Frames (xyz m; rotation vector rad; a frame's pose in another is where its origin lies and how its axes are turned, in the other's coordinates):
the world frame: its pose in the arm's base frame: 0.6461 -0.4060 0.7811 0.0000 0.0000 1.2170
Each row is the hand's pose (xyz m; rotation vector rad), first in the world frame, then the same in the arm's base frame.
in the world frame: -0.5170 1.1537 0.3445 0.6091 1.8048 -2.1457
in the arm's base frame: -0.6153 -0.4913 1.1256 -0.4376 1.5045 -1.2633
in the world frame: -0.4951 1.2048 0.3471 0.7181 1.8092 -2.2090
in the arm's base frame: -0.6556 -0.4530 1.1282 -0.3625 1.5438 -1.3409
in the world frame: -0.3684 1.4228 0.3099 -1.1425 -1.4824 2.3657
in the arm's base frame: -0.8162 -0.2586 1.0910 0.0755 1.5675 -1.7181
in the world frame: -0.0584 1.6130 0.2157 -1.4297 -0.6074 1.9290
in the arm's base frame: -0.8872 0.0981 0.9968 0.9040 1.4401 -2.2676
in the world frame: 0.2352 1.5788 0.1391 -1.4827 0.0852 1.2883
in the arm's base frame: -0.7534 0.3616 0.9202 -1.5445 -0.9493 2.2044
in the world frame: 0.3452 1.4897 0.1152 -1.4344 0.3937 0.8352
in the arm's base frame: -0.6317 0.4339 0.8963 -1.6200 -0.5742 1.7758
